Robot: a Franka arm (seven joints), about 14 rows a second.
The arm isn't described. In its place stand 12 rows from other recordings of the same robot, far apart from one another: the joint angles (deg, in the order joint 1, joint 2, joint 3, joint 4, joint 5, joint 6, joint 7), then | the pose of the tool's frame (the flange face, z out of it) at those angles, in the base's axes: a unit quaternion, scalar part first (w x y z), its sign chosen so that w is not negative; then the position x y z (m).
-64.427, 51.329, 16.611, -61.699, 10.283, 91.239, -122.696 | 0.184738 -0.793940 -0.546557 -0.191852 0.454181 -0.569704 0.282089
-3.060, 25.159, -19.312, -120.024, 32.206, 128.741, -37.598 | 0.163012 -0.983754 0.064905 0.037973 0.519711 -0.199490 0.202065
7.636, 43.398, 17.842, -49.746, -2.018, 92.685, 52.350 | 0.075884 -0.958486 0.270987 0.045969 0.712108 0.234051 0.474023
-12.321, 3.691, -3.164, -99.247, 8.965, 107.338, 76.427 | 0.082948 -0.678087 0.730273 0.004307 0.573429 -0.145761 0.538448
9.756, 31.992, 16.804, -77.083, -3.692, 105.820, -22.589 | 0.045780 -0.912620 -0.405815 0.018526 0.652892 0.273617 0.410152
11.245, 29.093, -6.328, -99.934, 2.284, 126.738, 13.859 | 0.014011 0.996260 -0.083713 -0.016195 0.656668 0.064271 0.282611
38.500, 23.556, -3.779, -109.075, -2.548, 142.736, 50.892 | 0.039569 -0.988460 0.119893 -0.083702 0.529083 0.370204 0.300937
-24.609, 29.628, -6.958, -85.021, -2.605, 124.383, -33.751 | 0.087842 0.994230 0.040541 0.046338 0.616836 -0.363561 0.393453
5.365, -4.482, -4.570, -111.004, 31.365, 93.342, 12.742 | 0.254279 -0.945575 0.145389 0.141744 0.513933 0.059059 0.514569
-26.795, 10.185, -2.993, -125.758, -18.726, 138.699, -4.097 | 0.116659 0.987850 -0.102073 -0.011140 0.482461 -0.277576 0.308507
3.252, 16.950, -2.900, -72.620, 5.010, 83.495, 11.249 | 0.030686 -0.993752 0.091413 0.056208 0.630365 0.019077 0.581381
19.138, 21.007, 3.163, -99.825, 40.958, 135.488, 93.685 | 0.250733 -0.624275 0.718063 0.178323 0.623831 0.260566 0.394271
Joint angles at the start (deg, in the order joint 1, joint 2, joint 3, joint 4, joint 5, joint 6, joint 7):
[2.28 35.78 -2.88 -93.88 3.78 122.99 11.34]
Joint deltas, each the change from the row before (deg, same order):
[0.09 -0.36 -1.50 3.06 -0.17 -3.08 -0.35]
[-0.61 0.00 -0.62 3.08 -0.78 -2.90 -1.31]
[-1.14 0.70 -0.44 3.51 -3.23 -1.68 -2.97]
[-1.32 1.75 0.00 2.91 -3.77 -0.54 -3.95]
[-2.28 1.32 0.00 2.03 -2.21 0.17 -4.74]
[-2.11 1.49 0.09 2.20 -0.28 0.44 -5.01]
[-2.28 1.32 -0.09 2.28 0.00 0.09 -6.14]
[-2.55 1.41 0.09 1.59 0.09 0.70 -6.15]
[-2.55 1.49 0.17 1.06 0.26 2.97 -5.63]
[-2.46 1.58 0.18 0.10 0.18 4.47 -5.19]
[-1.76 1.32 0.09 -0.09 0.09 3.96 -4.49]
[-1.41 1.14 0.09 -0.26 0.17 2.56 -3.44]
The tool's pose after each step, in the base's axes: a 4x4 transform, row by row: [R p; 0 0 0 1], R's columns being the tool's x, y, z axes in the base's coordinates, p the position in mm. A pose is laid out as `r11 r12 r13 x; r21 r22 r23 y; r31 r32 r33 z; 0 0 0 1`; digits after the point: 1 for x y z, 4 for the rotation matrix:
0.9632 -0.2462 -0.1076 684.5; -0.2463 -0.9691 0.0128 -14.2; -0.1075 0.0141 -0.9941 267.1; 0 0 0 1
0.9667 -0.2332 -0.1049 692.6; -0.2347 -0.9721 -0.0020 -27.6; -0.1015 0.0266 -0.9945 287.1; 0 0 0 1
0.9800 -0.1780 -0.0893 702.7; -0.1834 -0.9814 -0.0562 -48.4; -0.0776 0.0715 -0.9944 304.1; 0 0 0 1
0.9915 -0.0991 -0.0839 711.0; -0.1086 -0.9872 -0.1170 -68.2; -0.0712 0.1251 -0.9896 305.1; 0 0 0 1
0.9964 -0.0369 -0.0761 715.3; -0.0481 -0.9873 -0.1517 -98.8; -0.0696 0.1548 -0.9855 305.4; 0 0 0 1
0.9979 0.0180 -0.0621 719.8; 0.0080 -0.9876 -0.1571 -124.6; -0.0642 0.1563 -0.9856 304.8; 0 0 0 1
0.9951 0.0844 -0.0509 722.1; 0.0752 -0.9841 -0.1607 -154.5; -0.0636 0.1561 -0.9857 306.6; 0 0 0 1
0.9879 0.1490 -0.0425 721.2; 0.1405 -0.9770 -0.1607 -186.1; -0.0654 0.1528 -0.9861 302.3; 0 0 0 1
0.9787 0.2051 -0.0048 721.2; 0.2015 -0.9656 -0.1643 -217.0; -0.0383 0.1599 -0.9864 295.9; 0 0 0 1
0.9658 0.2562 0.0404 718.9; 0.2593 -0.9502 -0.1730 -246.7; -0.0059 0.1775 -0.9841 283.0; 0 0 0 1
0.9492 0.3046 0.0789 716.5; 0.3141 -0.9314 -0.1838 -268.3; 0.0174 0.1993 -0.9798 271.5; 0 0 0 1
0.9356 0.3399 0.0952 712.0; 0.3522 -0.9169 -0.1877 -285.0; 0.0235 0.2092 -0.9776 258.5; 0 0 0 1

